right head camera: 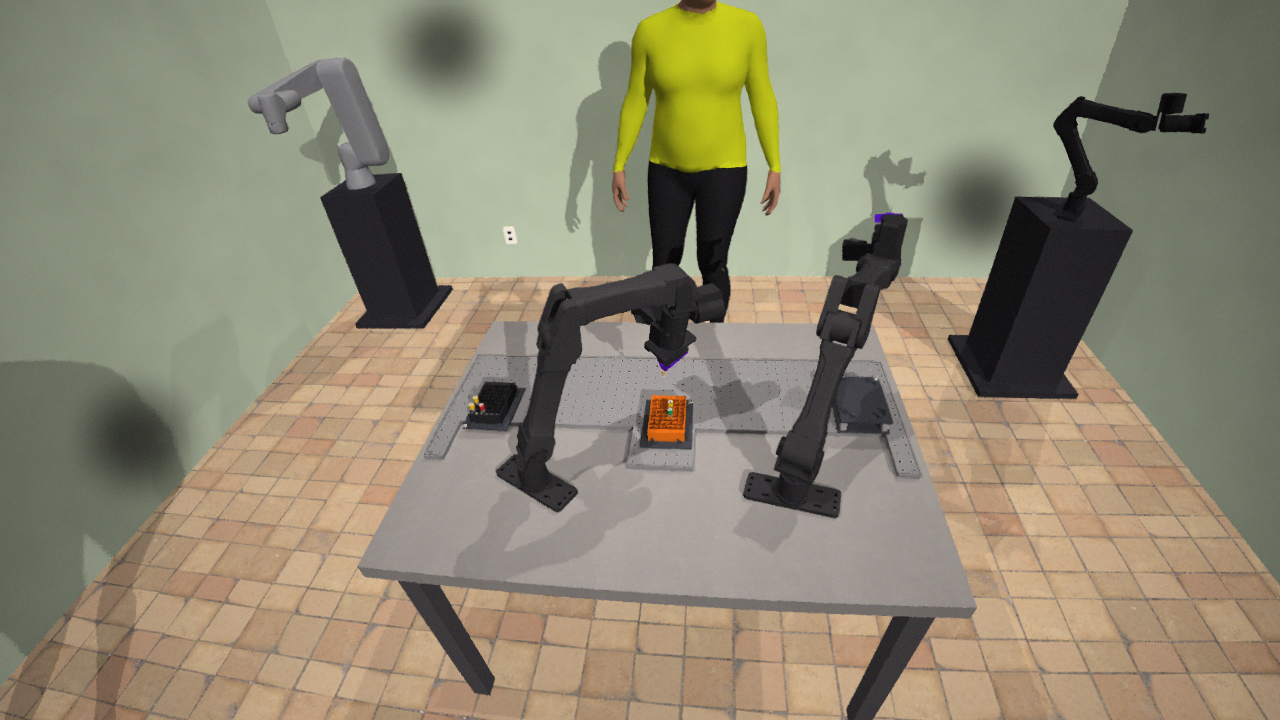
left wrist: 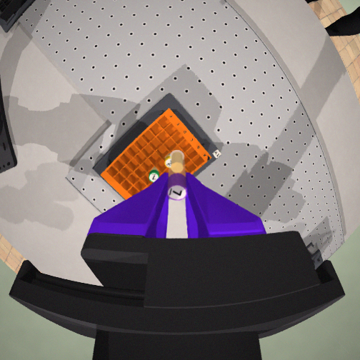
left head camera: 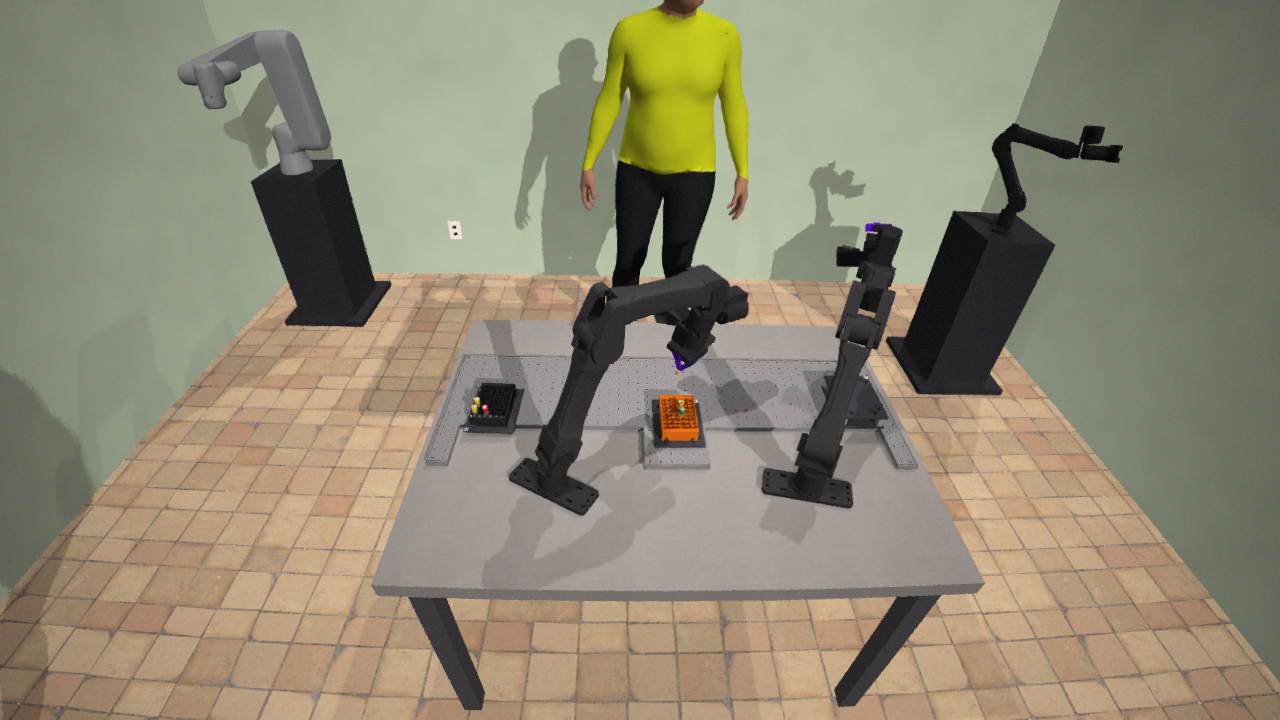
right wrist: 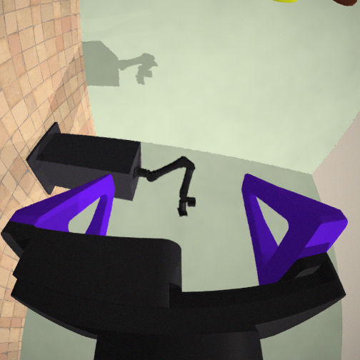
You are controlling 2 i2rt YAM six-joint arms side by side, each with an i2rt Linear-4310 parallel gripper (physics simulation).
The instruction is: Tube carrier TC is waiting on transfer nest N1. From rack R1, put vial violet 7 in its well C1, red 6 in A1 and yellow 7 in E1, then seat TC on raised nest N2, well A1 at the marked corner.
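Where they show: left gripper, between the fingertips: (right head camera: 665,367) (left head camera: 680,367); right gripper, between the fingertips: (left head camera: 874,239); left arm's base, origin of its link: (right head camera: 536,483) (left head camera: 553,486); right arm's base, origin of its link: (right head camera: 791,495) (left head camera: 806,489).
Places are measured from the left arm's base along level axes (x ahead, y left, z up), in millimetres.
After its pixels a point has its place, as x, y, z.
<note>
My left gripper (left head camera: 682,362) @(330, -142, 167) (right head camera: 666,365) @(330, -142, 167) (left wrist: 176,179) is shut on a violet-capped vial (left wrist: 176,192) marked 7, held upright above the orange carrier TC (left head camera: 677,433) @(246, -183, 44) (right head camera: 665,433) @(250, -189, 46) (left wrist: 145,145). TC sits in the dark nest N1 (left wrist: 190,124). A green-capped vial (left wrist: 154,175) and a yellow-capped vial (left wrist: 168,162) stand in TC; the held vial partly hides the yellow one. Black rack R1 (left head camera: 503,394) @(150, 255, 43) (right head camera: 502,392) @(150, 255, 46) at the left holds yellow vials (left head camera: 475,403) @(77, 279, 60) (right head camera: 475,400) @(79, 276, 62) and a red vial (left head camera: 486,410) @(70, 238, 61) (right head camera: 481,407) @(68, 239, 65). My right gripper (right wrist: 177,181) is open and empty, raised high at the right.
A dark nest (left head camera: 870,402) @(582, -572, 53) (right head camera: 863,407) @(561, -549, 53) stands at the right, partly behind my right arm in the left head view. A perforated grey plate (left head camera: 590,385) (right head camera: 590,385) runs behind the carrier. A person (left head camera: 675,98) (right head camera: 699,98) stands beyond the table.
</note>
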